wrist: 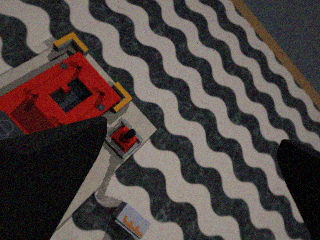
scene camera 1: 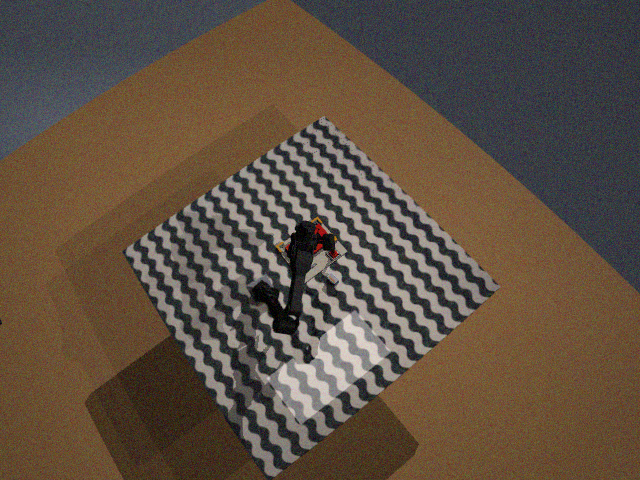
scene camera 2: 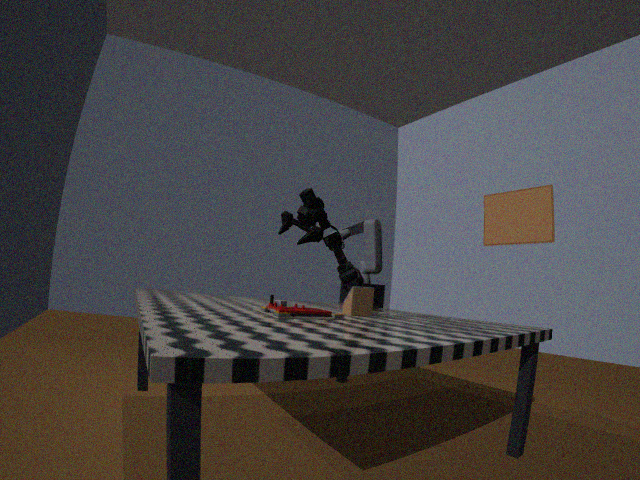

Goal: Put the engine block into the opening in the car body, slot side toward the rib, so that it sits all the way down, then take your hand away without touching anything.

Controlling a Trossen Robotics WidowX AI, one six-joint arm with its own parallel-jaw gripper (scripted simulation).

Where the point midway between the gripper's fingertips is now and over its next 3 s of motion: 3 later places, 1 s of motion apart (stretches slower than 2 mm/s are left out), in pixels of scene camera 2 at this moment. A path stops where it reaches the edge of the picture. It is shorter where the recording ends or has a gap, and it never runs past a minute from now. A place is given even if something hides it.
My gripper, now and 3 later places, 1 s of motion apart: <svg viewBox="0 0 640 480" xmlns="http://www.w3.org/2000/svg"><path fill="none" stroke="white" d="M287 238L280 283L280 300L280 304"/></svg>
